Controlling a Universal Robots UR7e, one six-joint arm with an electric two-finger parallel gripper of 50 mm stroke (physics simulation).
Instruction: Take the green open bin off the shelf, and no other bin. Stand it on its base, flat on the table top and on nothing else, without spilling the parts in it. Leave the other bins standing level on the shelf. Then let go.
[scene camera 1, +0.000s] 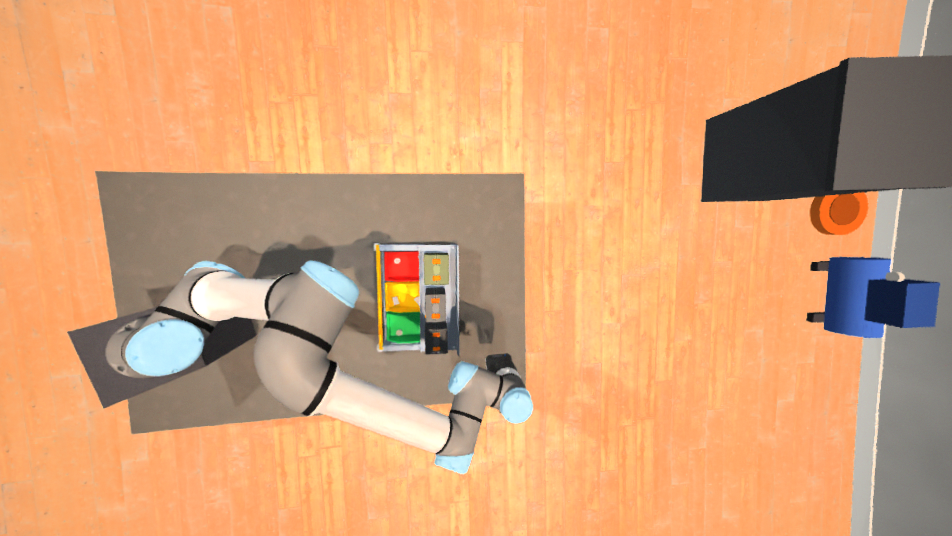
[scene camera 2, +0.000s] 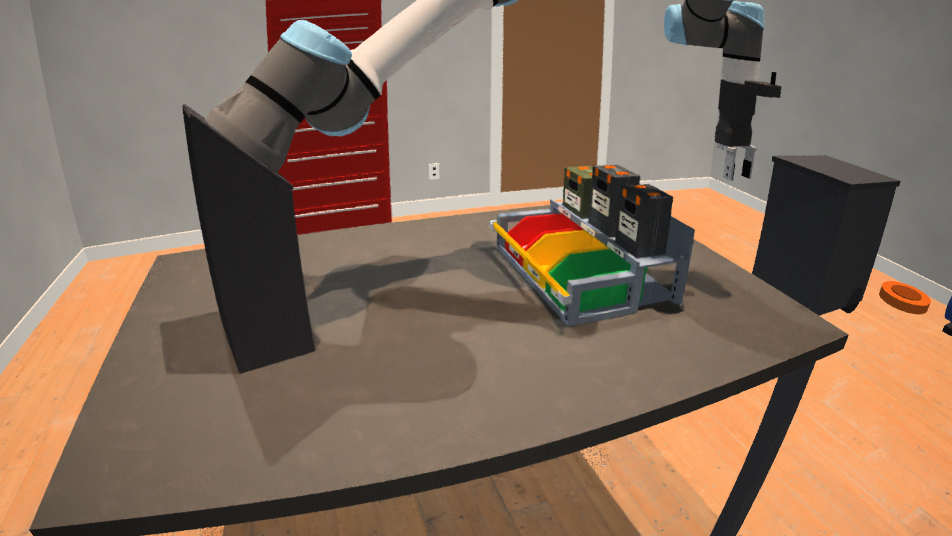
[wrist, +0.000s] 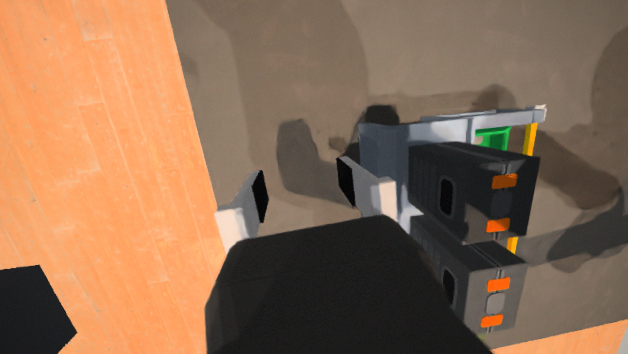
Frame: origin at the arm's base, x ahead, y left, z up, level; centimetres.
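Where they show: gripper, fingertip midpoint: (scene camera 2: 737, 178) (wrist: 302, 179); arm's base at its link origin: (scene camera 2: 241, 146).
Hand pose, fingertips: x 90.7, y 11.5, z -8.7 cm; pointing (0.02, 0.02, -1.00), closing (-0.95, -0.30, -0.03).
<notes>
Each offset is from my fingertips to the centre of the thing. Level surfaces: height alone.
The green open bin {dx -28.9, dy -0.9, dz -21.6 cm} (scene camera 1: 407, 321) (scene camera 2: 589, 269) (wrist: 501, 141) sits in the low front row of the grey shelf (scene camera 1: 457, 279) (scene camera 2: 637, 287) (wrist: 435, 133), at the end of the row beside the yellow bin {dx -31.9, dy +9.8, dz -21.6 cm} (scene camera 1: 399, 290) (scene camera 2: 559, 247). A small pale part shows inside the green bin in the scene camera 1 view. The red bin {dx -34.8, dy +20.7, dz -21.6 cm} (scene camera 1: 399, 257) (scene camera 2: 540, 227) is at the row's other end. My gripper (scene camera 2: 738, 167) (wrist: 302, 179) is open and empty. It hangs high, behind and to the side of the shelf, apart from the bins. In the scene camera 1 view its fingertips are hidden.
On the raised rear tier stand a black case {dx -19.7, dy +0.9, dz -9.6 cm} (scene camera 1: 436, 338) (scene camera 2: 644, 221) (wrist: 470, 190), a grey case {dx -22.7, dy +11.7, dz -9.1 cm} (scene camera 1: 435, 304) (scene camera 2: 609, 199) (wrist: 492, 295) and an olive case {dx -25.3, dy +23.3, dz -10.9 cm} (scene camera 1: 436, 268) (scene camera 2: 577, 191). A yellow bar {dx -41.9, dy +7.2, dz -19.9 cm} (scene camera 1: 379, 299) (wrist: 530, 140) runs along the shelf front. The table {dz -25.9 cm} (scene camera 1: 199, 199) (scene camera 2: 399, 432) (wrist: 425, 50) extends around it.
</notes>
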